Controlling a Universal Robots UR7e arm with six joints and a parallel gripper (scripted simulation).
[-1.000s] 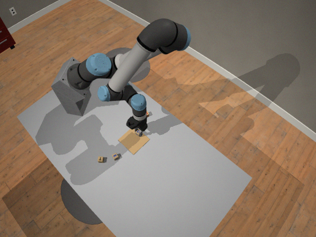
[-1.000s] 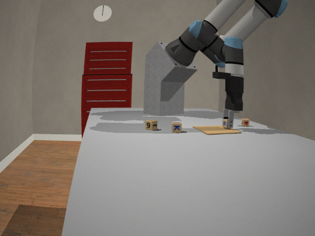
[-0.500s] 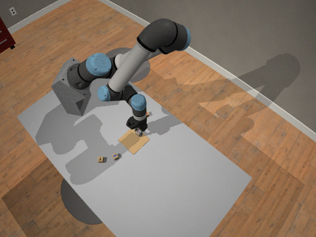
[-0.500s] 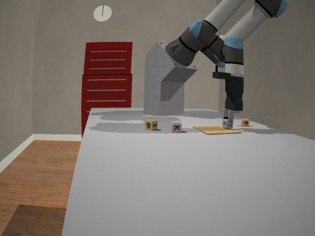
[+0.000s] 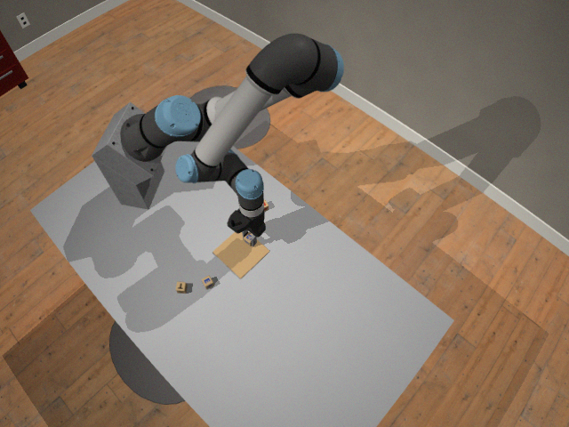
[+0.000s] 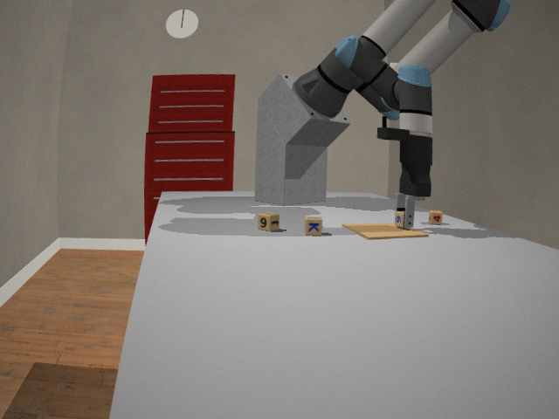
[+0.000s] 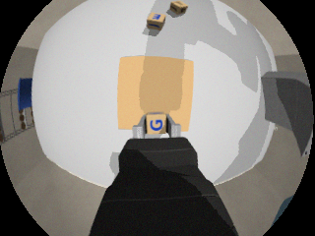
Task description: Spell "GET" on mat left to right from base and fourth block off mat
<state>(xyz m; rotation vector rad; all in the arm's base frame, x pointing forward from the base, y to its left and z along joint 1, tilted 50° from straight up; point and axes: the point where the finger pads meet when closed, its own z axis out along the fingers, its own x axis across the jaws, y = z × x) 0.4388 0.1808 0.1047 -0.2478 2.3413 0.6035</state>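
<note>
The tan mat lies 4 cm to the right of my hand, 3 cm below it and 2 cm ahead of it. Also, from my hand: E block 19 cm to the right, 8 cm ahead, 1 cm below.
</note>
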